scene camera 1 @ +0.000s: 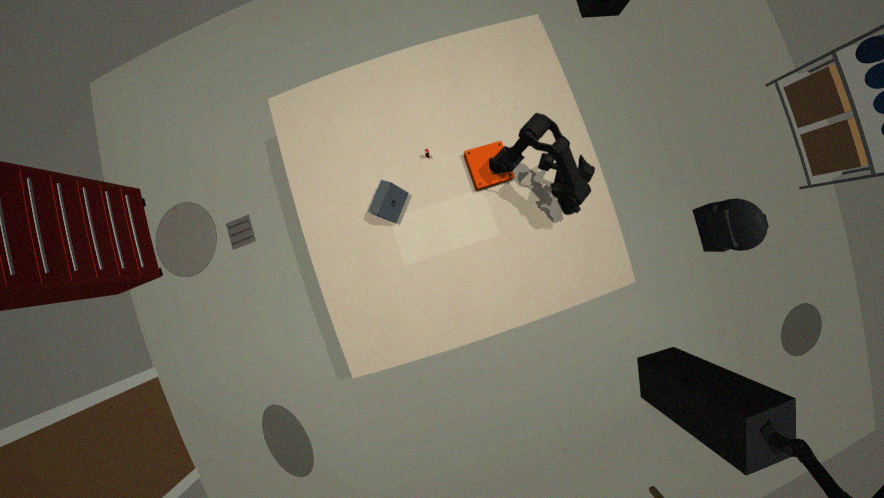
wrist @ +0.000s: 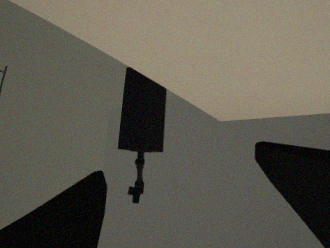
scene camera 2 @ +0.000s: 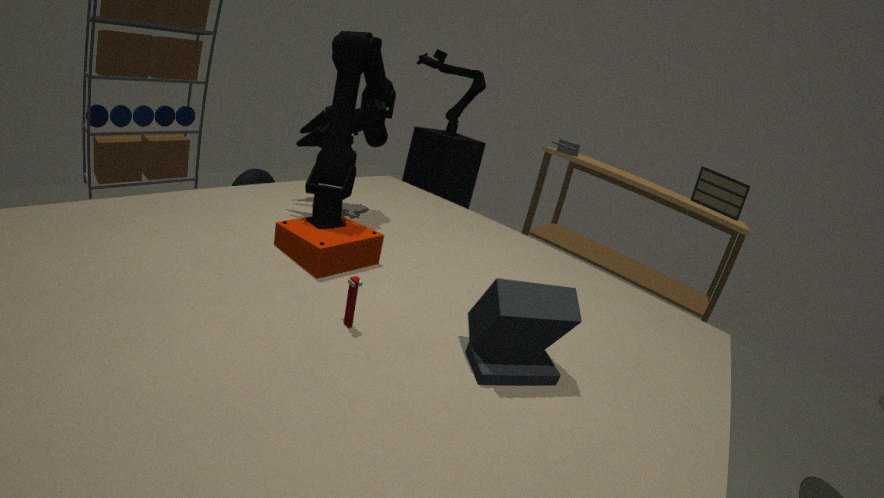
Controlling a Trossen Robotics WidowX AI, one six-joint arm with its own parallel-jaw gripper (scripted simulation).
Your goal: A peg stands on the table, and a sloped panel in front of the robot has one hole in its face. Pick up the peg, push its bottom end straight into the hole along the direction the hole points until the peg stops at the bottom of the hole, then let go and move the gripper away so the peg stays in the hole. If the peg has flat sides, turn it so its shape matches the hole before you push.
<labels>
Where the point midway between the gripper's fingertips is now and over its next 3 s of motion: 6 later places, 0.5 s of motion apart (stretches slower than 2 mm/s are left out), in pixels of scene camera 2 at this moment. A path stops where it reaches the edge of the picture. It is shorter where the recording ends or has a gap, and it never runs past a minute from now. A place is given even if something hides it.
My gripper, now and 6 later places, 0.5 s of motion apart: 298, 137; 311, 142; 329, 148; 348, 156; 367, 162; 385, 171; 402, 180
</labels>
